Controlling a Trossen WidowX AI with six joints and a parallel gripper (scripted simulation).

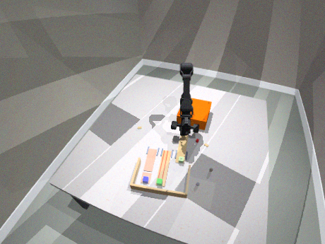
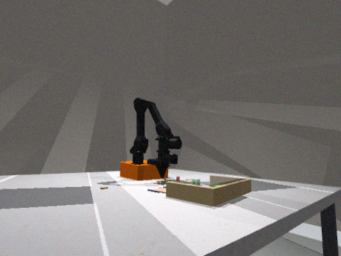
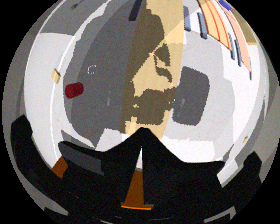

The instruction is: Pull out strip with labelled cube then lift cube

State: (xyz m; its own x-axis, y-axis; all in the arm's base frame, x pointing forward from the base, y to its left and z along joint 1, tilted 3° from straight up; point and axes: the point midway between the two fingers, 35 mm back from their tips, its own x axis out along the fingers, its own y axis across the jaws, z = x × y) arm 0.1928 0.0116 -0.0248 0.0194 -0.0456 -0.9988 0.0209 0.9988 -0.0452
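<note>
My gripper tip is now 210 mm short of the labelled cube.
</note>
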